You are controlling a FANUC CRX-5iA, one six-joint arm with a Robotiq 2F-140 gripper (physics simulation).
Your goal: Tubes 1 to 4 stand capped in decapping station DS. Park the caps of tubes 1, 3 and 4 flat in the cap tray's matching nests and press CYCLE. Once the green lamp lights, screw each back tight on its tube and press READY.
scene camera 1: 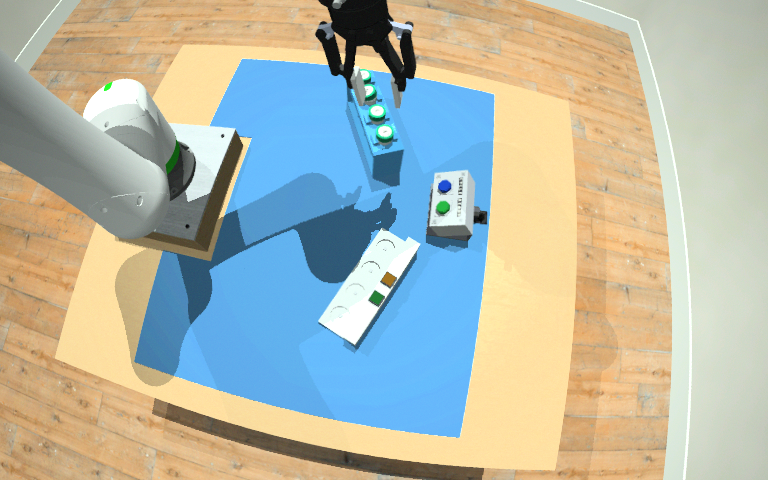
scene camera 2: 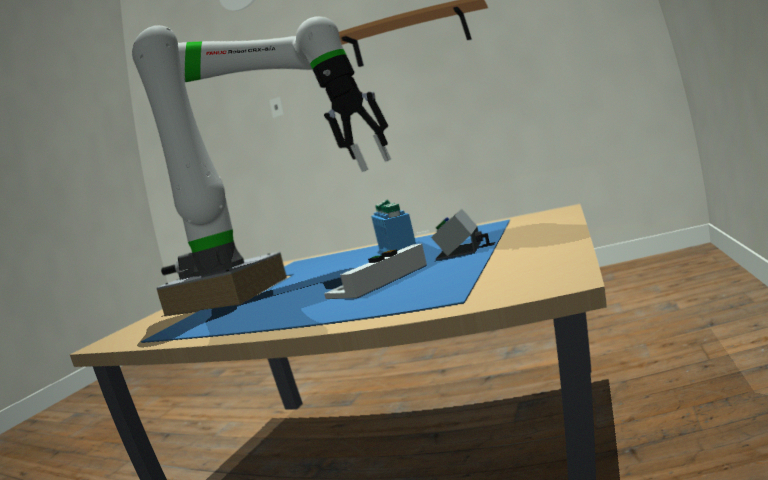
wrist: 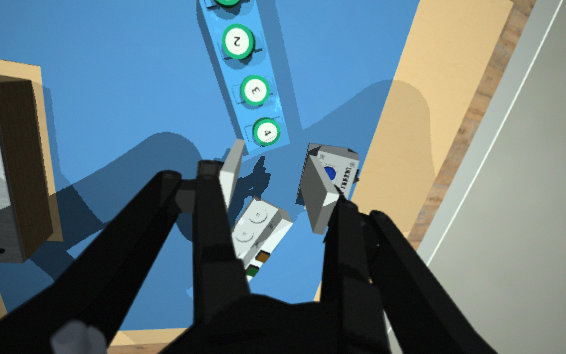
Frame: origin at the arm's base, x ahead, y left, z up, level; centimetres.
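Seen in the pictures: gripper, between the fingertips: (scene camera 1: pixel 380 100) (scene camera 2: pixel 376 165) (wrist: pixel 273 164); arm's base, origin of its link: (scene camera 2: pixel 218 269).
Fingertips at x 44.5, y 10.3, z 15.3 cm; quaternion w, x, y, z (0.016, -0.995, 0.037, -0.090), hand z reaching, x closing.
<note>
Offsets run from my fingertips to a thing's top centre.
The blue decapping station @(dx -2.0, dy +7.7, dz -11.9 cm) (scene camera 1: pixel 386 167) (scene camera 2: pixel 394 233) (wrist: pixel 265 65) holds four green-rimmed, white-topped caps in a row: cap 4 @(dx +1.2, dy +0.5, dz -10.1 cm) (scene camera 1: pixel 385 133) (wrist: pixel 266 132) at the near end, cap 3 @(dx -0.9, dy +5.3, dz -10.1 cm) (scene camera 1: pixel 377 112) (wrist: pixel 255 90), cap 2 @(dx -3.3, dy +9.9, dz -9.0 cm) (scene camera 1: pixel 369 92) (wrist: pixel 238 41) and cap 1 @(dx -5.1, dy +14.8, dz -10.1 cm) (scene camera 1: pixel 365 75) (wrist: pixel 227 2), which is cut off in the wrist view. My gripper (scene camera 1: pixel 378 103) (scene camera 2: pixel 375 164) (wrist: pixel 273 164) is partly open and empty, tilted, well above the station. The white cap tray @(dx +1.9, dy -26.2, dz -16.8 cm) (scene camera 1: pixel 362 315) (scene camera 2: pixel 390 271) (wrist: pixel 280 232) shows four empty nests in scene camera 1. Its green lamp @(dx +3.5, dy -29.2, dz -16.8 cm) (scene camera 1: pixel 376 297) looks dark.
A grey button box @(dx +16.1, dy -8.8, dz -13.8 cm) (scene camera 1: pixel 453 220) (scene camera 2: pixel 457 232) with a blue button @(dx +14.0, dy -6.6, dz -14.7 cm) (scene camera 1: pixel 444 185) (wrist: pixel 329 173) and a green button @(dx +13.9, dy -11.0, dz -14.7 cm) (scene camera 1: pixel 442 207) stands right of the station and tray. The tray's amber lamp @(dx +5.3, dy -25.6, dz -16.8 cm) (scene camera 1: pixel 388 279) sits beside the green one. The arm's base plate (scene camera 1: pixel 218 164) is at the left.
</note>
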